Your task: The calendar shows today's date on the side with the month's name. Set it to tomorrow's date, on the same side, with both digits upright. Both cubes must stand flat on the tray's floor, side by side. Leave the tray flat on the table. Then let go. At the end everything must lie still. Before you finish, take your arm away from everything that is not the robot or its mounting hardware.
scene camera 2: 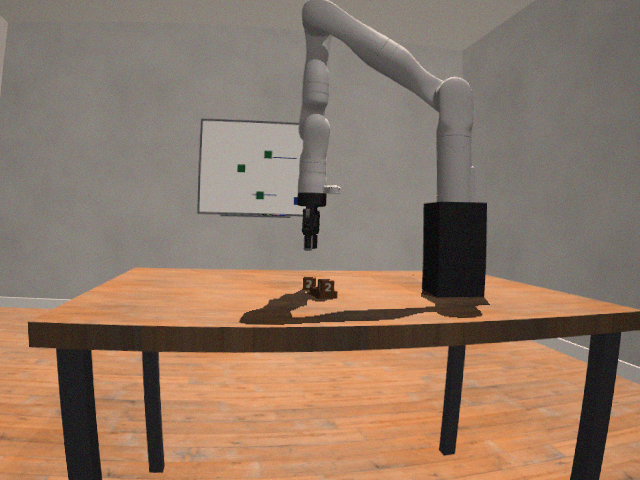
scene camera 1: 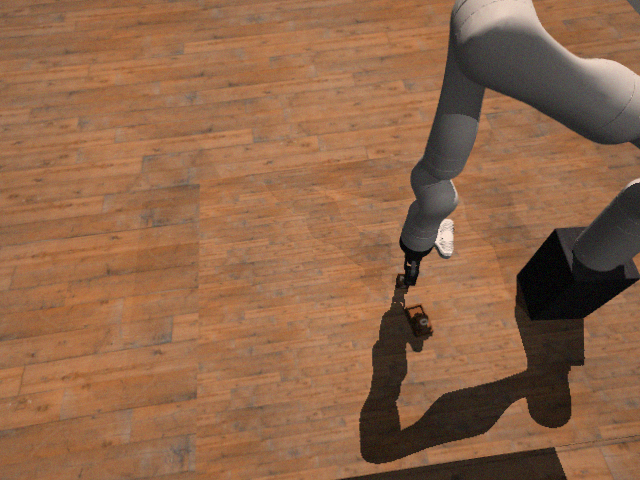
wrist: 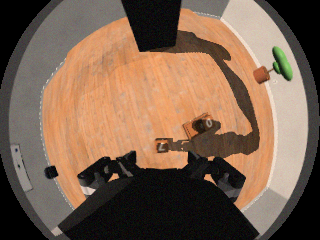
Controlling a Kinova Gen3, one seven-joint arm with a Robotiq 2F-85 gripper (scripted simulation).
Observation:
In view: my gripper [scene camera 2: 310,249].
My gripper also shows in the wrist view [wrist: 162,157].

